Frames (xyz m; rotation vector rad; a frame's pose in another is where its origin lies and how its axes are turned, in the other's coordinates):
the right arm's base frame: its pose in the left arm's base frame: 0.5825 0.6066 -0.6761 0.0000 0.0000 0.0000
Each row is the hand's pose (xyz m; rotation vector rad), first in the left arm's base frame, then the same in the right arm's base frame.
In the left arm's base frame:
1: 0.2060 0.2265 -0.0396 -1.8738 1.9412 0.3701
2: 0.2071 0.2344 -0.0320 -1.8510 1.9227 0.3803
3: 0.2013 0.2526 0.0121 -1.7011 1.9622 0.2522
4: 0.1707 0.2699 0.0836 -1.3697 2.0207 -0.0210
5: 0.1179 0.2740 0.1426 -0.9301 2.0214 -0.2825
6: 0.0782 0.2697 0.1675 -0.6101 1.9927 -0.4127
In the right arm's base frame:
1: -0.3765 -0.3801 0.6365 -1.8738 1.9412 0.3701
2: -0.3754 -0.3722 0.6441 -1.8510 1.9227 0.3803
3: -0.3812 -0.3540 0.6882 -1.7011 1.9622 0.2522
4: -0.4118 -0.3367 0.7597 -1.3697 2.0207 -0.0210
5: -0.4646 -0.3326 0.8187 -0.9301 2.0214 -0.2825
6: -0.5043 -0.3369 0.8436 -0.6101 1.9927 -0.4127

